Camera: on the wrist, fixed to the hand. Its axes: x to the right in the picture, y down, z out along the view.
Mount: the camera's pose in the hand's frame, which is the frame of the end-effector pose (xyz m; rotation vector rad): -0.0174 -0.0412 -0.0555 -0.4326 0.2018 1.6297
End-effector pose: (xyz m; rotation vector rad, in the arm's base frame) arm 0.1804 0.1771 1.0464 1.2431 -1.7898 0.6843
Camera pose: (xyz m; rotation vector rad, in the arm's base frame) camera 0.2396 0.2149 1.0585 -0.7957 -2.3097 1.0621
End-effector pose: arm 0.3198 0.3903 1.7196 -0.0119 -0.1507 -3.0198
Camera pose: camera 0.3321 0.4275 1.6601 0.0854 0.3610 -1.3626
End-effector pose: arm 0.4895 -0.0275 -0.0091 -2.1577 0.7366 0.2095
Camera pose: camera 0.4934 -0.0420 0.0606 -1.3700 2.5788 1.0289
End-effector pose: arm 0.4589 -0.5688 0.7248 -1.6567 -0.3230 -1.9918
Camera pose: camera 0.3924 -0.5579 0.7017 -1.1025 1.2218 -0.8701
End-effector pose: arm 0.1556 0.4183 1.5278 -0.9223 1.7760 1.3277
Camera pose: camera 0.1925 0.3578 1.5358 -0.3923 -1.7508 -1.8963
